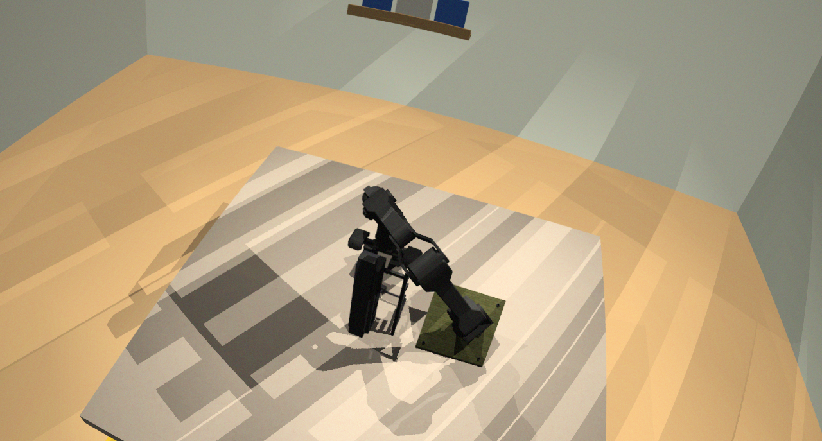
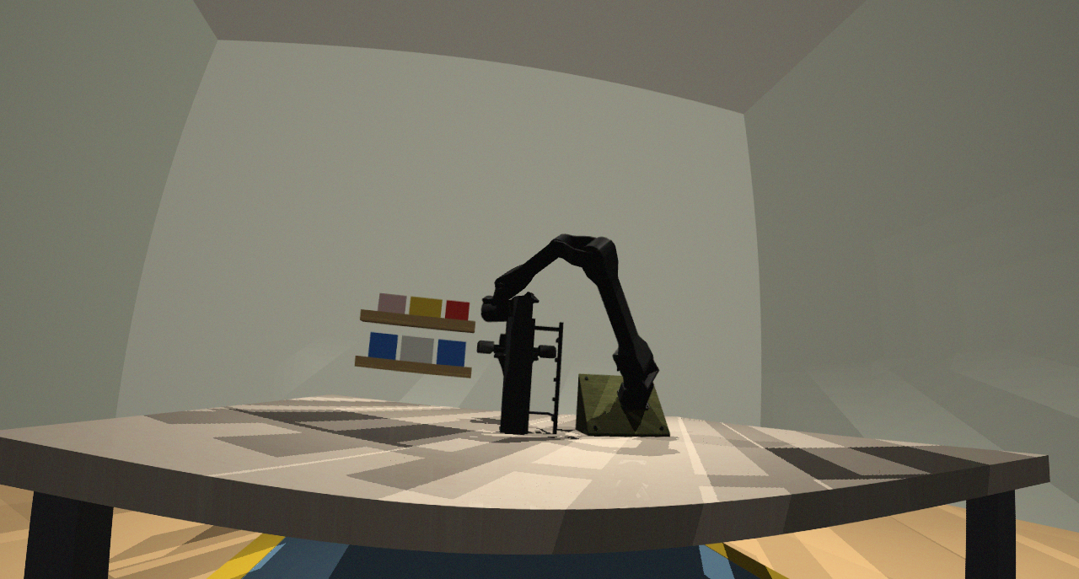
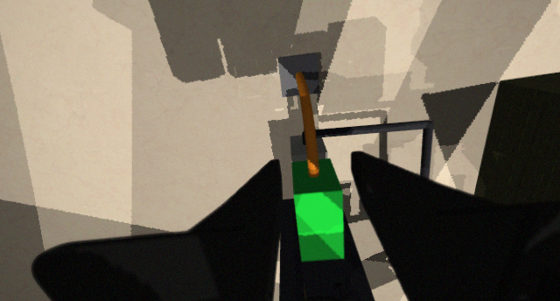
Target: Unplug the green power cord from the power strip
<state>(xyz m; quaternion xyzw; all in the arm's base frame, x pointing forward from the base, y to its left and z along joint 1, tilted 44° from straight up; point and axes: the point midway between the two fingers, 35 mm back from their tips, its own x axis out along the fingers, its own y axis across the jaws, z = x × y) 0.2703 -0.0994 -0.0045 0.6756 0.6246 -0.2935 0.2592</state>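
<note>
Now: the green plug 60 mm to the left of my gripper tip and 10 mm below it.
</note>
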